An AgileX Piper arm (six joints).
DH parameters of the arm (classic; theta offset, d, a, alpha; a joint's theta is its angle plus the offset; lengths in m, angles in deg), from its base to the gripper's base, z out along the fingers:
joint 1: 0 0.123 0 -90
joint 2: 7.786 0 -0.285 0
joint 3: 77.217 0 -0.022 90
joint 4: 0 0.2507 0 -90
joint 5: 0 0 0 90
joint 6: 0 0.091 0 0
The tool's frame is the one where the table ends.
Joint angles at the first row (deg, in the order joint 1, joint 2, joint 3, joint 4, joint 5, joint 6):
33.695, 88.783, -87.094, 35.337, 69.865, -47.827
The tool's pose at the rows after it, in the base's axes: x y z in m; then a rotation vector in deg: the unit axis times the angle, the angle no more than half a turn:
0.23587 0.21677 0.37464 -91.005 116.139 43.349
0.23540 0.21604 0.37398 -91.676 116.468 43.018
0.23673 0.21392 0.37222 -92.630 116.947 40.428
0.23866 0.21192 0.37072 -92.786 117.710 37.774
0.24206 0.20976 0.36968 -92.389 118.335 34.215
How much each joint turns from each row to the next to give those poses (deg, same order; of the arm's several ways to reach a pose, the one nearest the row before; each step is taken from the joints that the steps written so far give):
-0.001, 0.000, -0.001, 0.000, 0.280, 0.000
0.002, 0.001, 0.000, -0.430, 0.558, 0.001
-0.002, -0.001, 0.002, -2.029, 0.111, -0.002
0.001, 0.000, -0.002, -2.092, -0.271, 0.510
-0.001, 0.038, -0.126, -2.653, -0.871, 0.734

